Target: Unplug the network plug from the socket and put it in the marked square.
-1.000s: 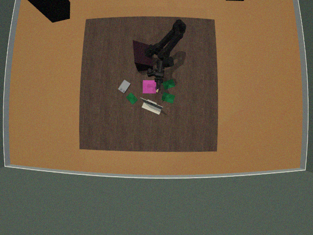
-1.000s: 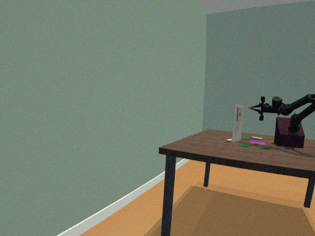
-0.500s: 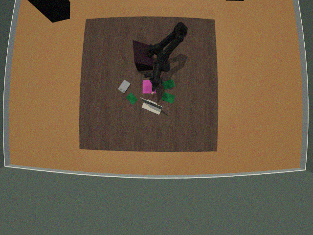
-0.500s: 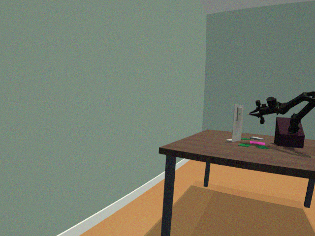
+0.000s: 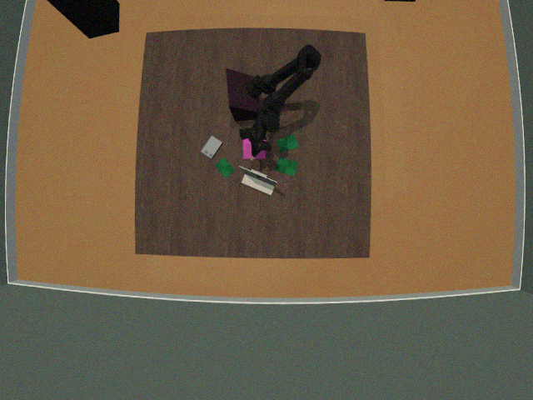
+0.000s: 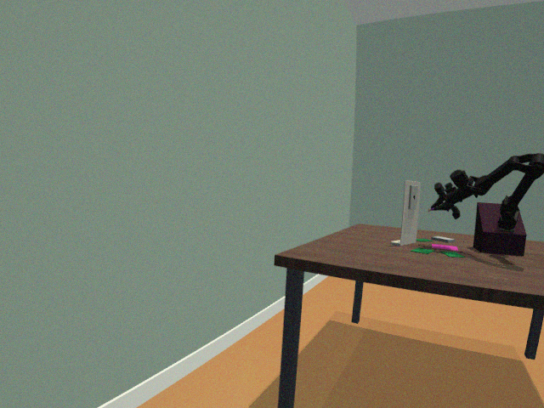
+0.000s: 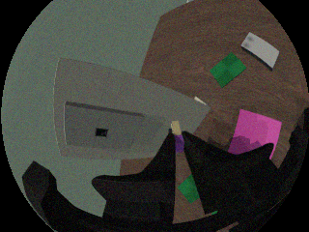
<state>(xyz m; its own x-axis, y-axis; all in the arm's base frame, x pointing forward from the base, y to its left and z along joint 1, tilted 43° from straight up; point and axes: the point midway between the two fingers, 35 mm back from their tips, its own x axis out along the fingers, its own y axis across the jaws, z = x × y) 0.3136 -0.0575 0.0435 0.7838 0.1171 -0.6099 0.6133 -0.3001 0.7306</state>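
The white upright panel lies 10 cm ahead of my gripper tip, 4 cm below it and 1 cm to the left of it. From my gripper tip the other things lie so: grey flat block 22 cm to the right, 17 cm below, 10 cm behind; purple plug 1 cm ahead.
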